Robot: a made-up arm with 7 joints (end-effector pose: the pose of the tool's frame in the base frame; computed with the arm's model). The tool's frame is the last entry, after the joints.
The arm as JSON. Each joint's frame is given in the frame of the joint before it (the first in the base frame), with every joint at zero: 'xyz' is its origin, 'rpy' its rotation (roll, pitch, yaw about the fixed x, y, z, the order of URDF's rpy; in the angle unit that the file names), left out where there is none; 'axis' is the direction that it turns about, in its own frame. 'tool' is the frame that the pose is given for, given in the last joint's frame.
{
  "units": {
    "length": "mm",
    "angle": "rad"
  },
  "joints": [
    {
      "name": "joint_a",
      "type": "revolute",
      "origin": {
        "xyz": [
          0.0,
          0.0,
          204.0
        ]
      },
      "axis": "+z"
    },
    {
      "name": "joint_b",
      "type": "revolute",
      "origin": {
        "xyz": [
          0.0,
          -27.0,
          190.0
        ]
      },
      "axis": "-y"
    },
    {
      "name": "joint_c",
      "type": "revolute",
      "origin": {
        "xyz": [
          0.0,
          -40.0,
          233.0
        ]
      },
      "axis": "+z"
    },
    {
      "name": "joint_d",
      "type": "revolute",
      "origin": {
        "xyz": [
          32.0,
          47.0,
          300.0
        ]
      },
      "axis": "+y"
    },
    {
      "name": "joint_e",
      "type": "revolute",
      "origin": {
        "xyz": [
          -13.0,
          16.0,
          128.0
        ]
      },
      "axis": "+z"
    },
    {
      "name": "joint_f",
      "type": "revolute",
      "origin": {
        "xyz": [
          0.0,
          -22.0,
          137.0
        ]
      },
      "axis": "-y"
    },
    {
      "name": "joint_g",
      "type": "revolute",
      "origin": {
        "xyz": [
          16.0,
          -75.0,
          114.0
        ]
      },
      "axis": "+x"
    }
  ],
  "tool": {
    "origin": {
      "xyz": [
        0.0,
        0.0,
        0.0
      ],
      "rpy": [
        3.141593,
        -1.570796,
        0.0
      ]
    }
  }
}
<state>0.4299 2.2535 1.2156 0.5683 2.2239 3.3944 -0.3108</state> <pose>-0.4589 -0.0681 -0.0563 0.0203 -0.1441 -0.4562</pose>
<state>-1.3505 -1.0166 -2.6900 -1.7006 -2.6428 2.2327 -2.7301</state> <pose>-0.0344 -0.6053 0.4666 1.9518 0.8630 -0.0810</pose>
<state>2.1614 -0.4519 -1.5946 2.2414 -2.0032 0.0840 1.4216</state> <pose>0.2486 0.4613 0.6956 0.9218 0.2341 1.3986</pose>
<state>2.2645 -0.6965 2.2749 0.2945 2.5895 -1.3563 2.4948</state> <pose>-0.1168 0.3891 1.1402 -1.9442 1.8303 -0.6668</pose>
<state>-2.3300 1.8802 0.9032 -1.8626 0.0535 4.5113 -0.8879</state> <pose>0.1637 0.5391 0.1171 0.2858 0.9263 -0.2155</pose>
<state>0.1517 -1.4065 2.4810 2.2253 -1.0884 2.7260 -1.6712</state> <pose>0.4771 0.0980 0.7129 0.1827 0.3227 -2.2456</pose>
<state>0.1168 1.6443 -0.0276 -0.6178 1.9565 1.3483 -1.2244</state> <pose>-0.8309 -0.1638 0.2823 2.6026 -0.9460 -1.1937</pose>
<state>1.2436 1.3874 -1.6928 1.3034 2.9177 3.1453 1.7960</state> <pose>0.0879 -0.5757 0.6227 -2.0774 -0.7490 -1.1278</pose>
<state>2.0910 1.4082 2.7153 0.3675 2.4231 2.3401 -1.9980</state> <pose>0.3885 -0.5859 0.2788 1.3225 -1.5532 0.5981</pose>
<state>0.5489 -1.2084 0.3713 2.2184 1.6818 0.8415 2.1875</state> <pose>0.2560 0.1877 0.2566 -0.1244 -2.1691 -0.8291</pose>
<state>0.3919 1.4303 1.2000 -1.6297 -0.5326 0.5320 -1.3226</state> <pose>-0.2482 -0.5100 0.3305 1.0862 1.1358 -2.0127</pose>
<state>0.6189 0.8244 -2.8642 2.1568 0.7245 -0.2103 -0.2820</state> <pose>-0.2157 -0.3556 0.3628 -0.4601 1.2963 -0.3636</pose>
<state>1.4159 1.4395 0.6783 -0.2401 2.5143 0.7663 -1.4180</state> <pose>-0.1775 -0.8838 0.4819 2.4247 -0.2152 0.1205</pose>
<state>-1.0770 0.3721 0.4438 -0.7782 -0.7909 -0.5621 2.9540</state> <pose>-0.4098 0.2947 1.0365 0.9088 0.7890 -0.7768</pose>
